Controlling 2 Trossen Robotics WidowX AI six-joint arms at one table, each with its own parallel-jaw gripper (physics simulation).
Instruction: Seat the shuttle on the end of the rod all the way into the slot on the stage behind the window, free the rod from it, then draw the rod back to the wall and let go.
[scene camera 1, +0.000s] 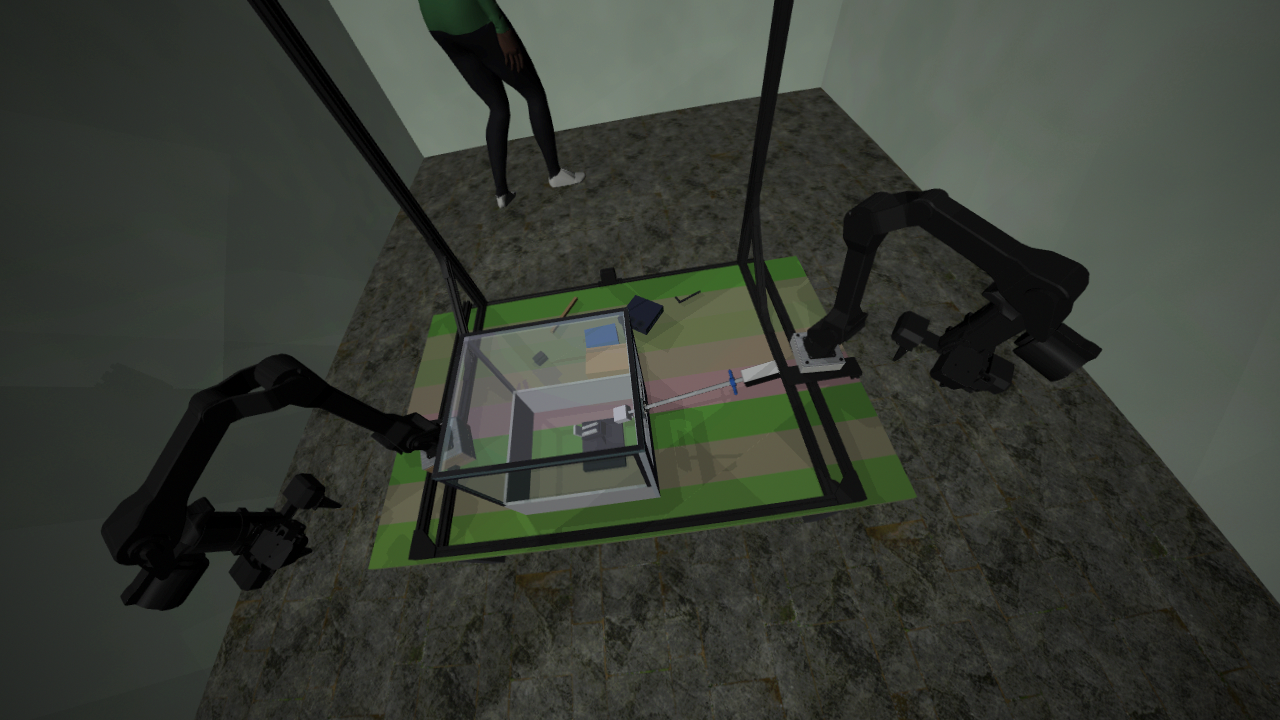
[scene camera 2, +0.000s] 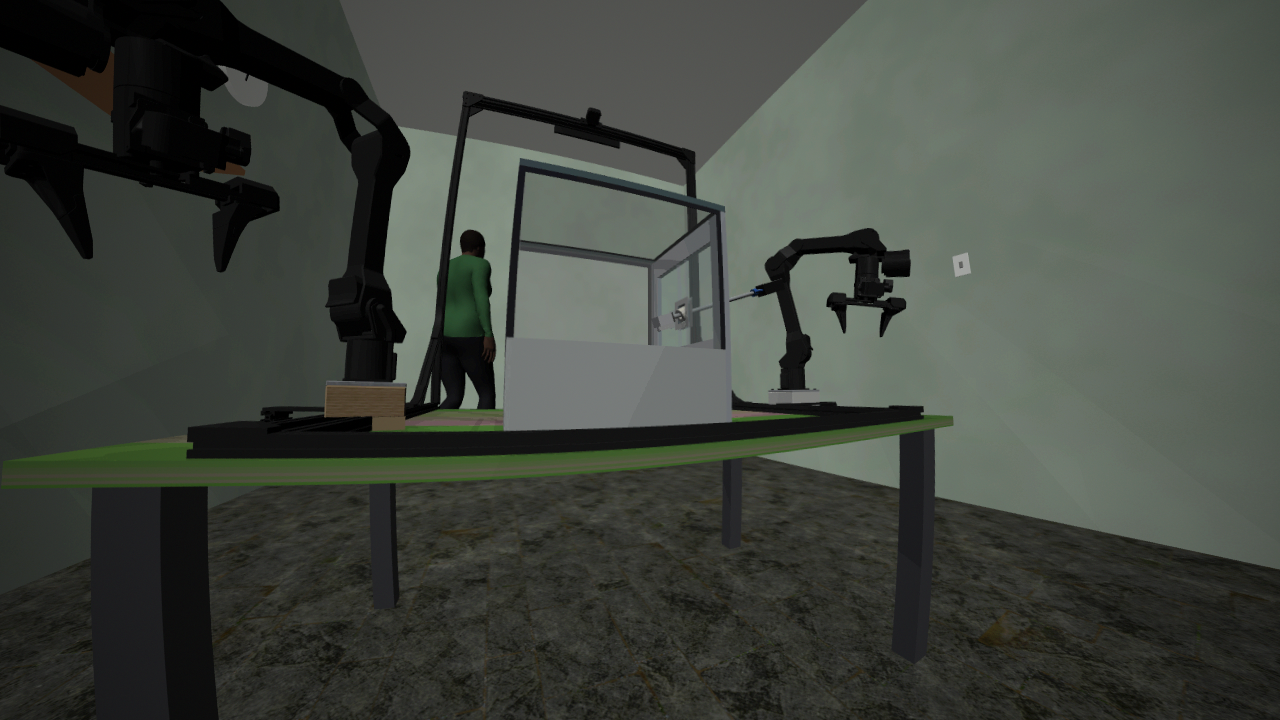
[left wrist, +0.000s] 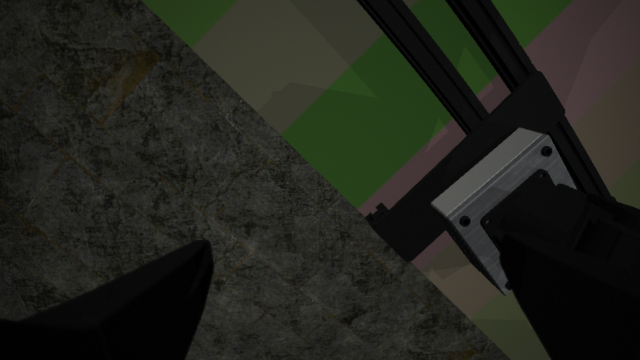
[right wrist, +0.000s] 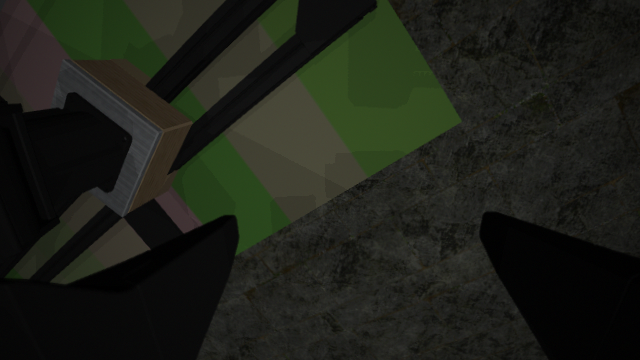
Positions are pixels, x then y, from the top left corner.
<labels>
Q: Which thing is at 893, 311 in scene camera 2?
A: The left gripper.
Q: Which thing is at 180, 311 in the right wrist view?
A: The right gripper.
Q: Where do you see a glass box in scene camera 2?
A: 618, 315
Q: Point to the left gripper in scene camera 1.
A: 917, 371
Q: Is the right gripper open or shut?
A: Open.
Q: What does the right gripper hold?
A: Nothing.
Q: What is the left gripper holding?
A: Nothing.
</labels>
